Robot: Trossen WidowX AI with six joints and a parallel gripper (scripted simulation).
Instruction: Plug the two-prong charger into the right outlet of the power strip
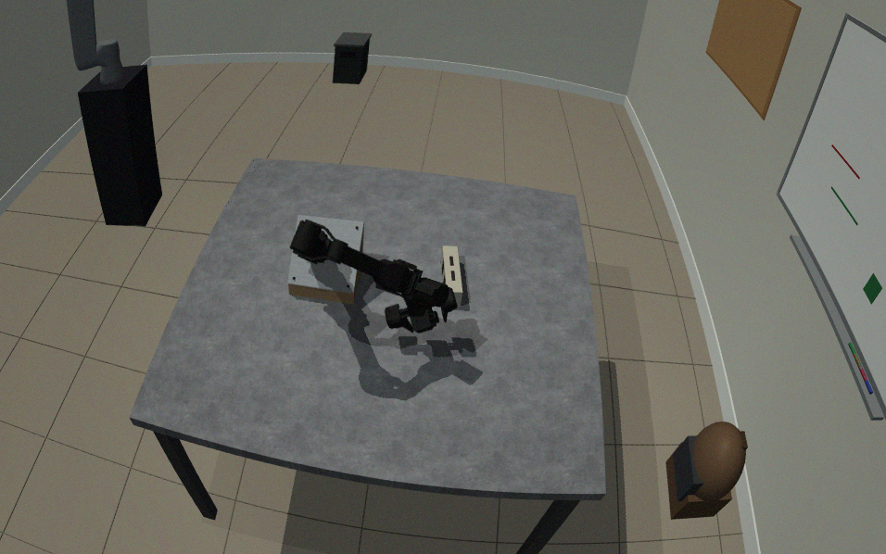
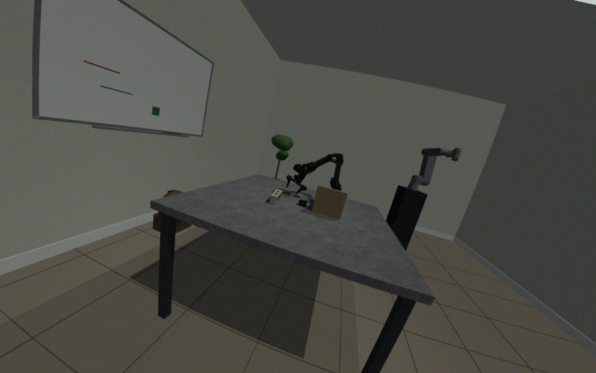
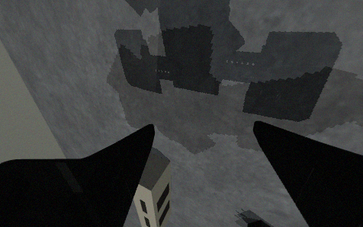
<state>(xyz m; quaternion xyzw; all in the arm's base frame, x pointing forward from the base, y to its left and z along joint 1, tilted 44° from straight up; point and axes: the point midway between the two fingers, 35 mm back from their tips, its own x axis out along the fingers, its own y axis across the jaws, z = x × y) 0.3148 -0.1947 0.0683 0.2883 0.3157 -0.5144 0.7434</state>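
My gripper tip is now 17 cm to the right of the dark charger, 11 cm past it and 2 cm above it.
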